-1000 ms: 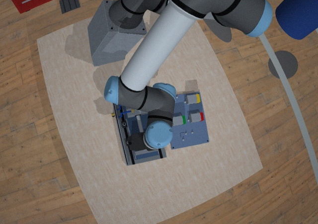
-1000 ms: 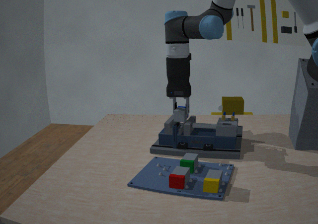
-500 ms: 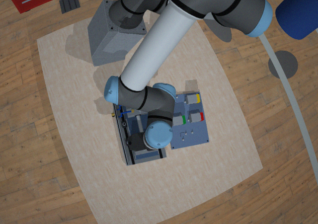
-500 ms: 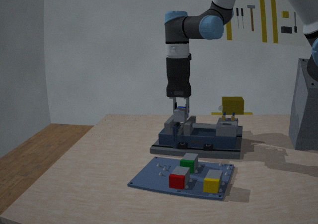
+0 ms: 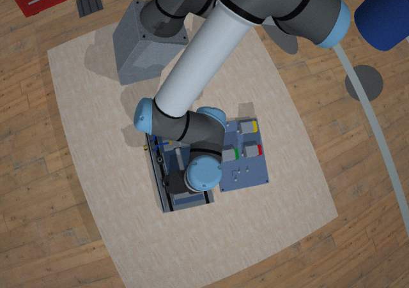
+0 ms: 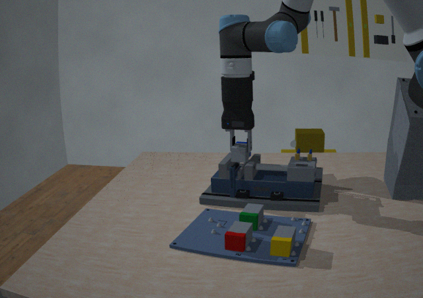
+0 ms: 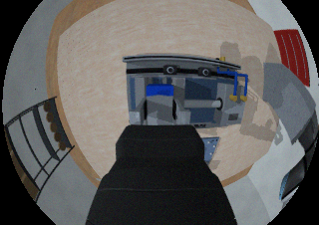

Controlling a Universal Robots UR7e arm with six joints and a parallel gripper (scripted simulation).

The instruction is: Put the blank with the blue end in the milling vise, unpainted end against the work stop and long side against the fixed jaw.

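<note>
Now: the fixed jaw 3 cm ahead of my hand and 5 cm below it. Also, from my hand: milling vise: 6 cm behind, 2 cm to the left, 9 cm below; blue plate: 1 cm behind, 25 cm to the left, 13 cm below; green-ended blank: 2 cm behind, 20 cm to the left, 11 cm below.
</note>
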